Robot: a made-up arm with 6 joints.
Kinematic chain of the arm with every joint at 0, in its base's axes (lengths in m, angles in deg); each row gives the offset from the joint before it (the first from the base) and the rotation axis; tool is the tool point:
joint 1: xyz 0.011 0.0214 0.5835 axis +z
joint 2: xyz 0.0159 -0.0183 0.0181 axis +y
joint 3: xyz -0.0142 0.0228 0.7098 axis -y
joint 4: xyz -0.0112 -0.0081 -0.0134 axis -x
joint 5: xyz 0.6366 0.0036 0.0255 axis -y
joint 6: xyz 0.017 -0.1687 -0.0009 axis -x
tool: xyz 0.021 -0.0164 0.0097
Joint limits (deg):
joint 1: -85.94..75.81
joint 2: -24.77..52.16
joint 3: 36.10..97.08
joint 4: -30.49..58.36
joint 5: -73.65..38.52
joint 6: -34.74..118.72
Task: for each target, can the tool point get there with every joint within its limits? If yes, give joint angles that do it. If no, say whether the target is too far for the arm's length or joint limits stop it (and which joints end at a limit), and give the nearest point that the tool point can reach.
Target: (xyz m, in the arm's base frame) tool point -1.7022 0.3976 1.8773
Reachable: no: too far | nearest point -0.7564 0.1899 1.7131 | short by 0.982 m
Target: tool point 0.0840 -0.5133 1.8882
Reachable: yes | joints -70.61 23.91 83.78 37.59 -11.60 76.93
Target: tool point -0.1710 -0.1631 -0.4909
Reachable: no: joint limits stop it (at a limit: joint 1, joint 2, joint 3, joint 4, joint 5, joint 6) | nearest point -0.0639 -1.1314 0.7606 | short by 1.586 m
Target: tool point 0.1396 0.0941 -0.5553
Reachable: no: joint limits stop it (at a limit: joint 2, joint 3, joint 4, joint 5, joint 6) | nearest point 1.0167 0.5899 0.7606 | short by 1.657 m
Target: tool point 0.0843 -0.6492 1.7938
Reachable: yes | joints -69.68 20.59 76.21 -8.11 -63.35 68.21
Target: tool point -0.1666 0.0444 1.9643
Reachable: yes | joints -56.17 -0.42 91.74 19.79 16.87 80.29
